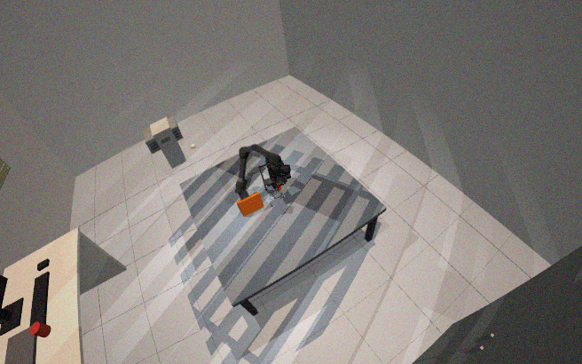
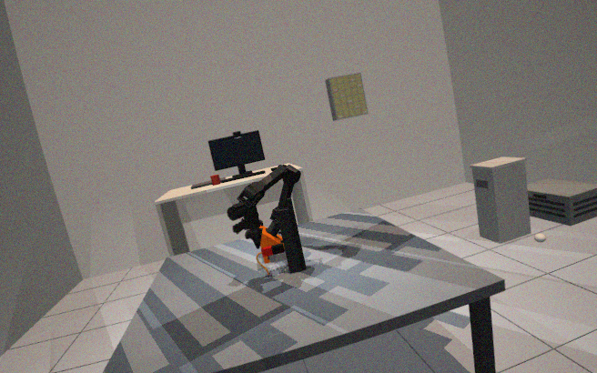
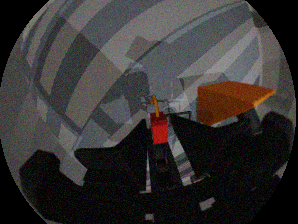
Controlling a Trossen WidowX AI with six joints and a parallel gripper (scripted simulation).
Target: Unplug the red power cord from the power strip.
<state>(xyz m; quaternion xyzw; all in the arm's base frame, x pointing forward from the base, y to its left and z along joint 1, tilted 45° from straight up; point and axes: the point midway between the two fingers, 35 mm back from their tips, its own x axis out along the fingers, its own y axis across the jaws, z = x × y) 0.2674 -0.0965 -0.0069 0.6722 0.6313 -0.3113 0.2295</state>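
My gripper tip is now 5 cm to the right of the red plug and 2 cm above it.
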